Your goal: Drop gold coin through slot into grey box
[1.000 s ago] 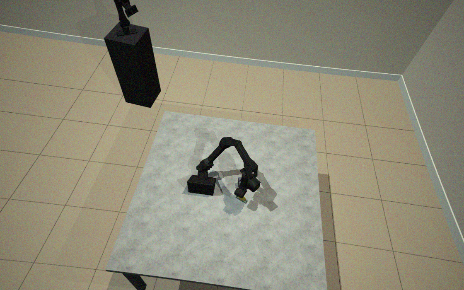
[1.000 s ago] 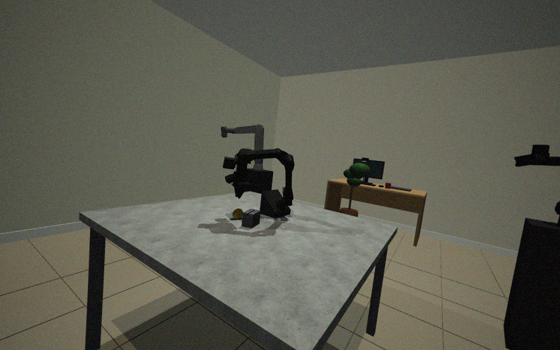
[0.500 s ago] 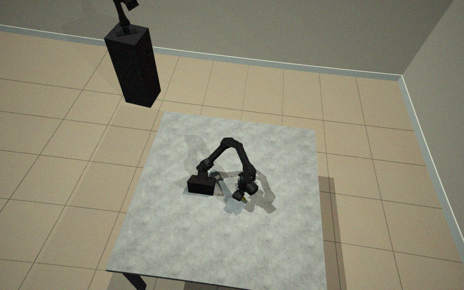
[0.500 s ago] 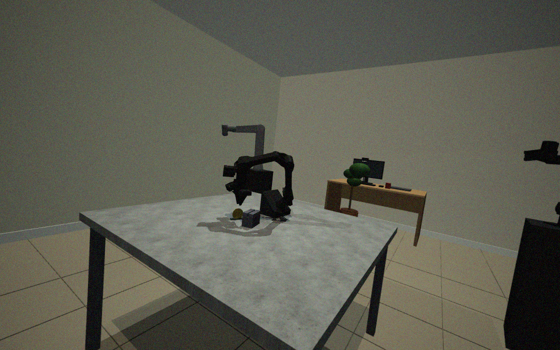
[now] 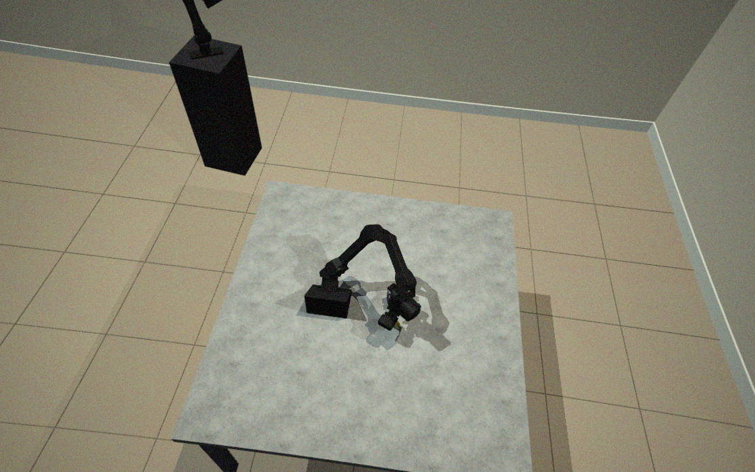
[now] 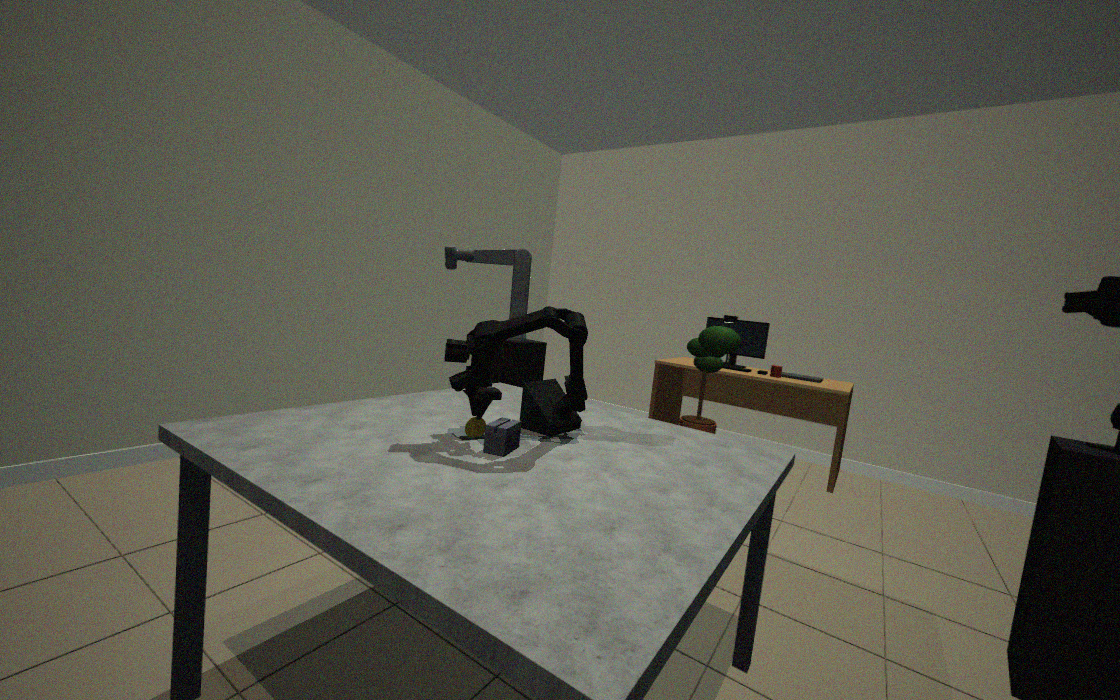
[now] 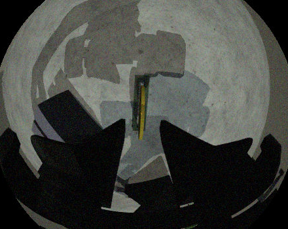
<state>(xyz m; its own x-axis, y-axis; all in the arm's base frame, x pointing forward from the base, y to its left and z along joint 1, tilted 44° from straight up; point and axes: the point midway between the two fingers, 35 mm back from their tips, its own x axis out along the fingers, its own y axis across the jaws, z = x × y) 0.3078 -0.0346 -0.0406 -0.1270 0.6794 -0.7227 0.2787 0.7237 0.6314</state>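
Now: the gold coin 3 cm below my gripper tip.
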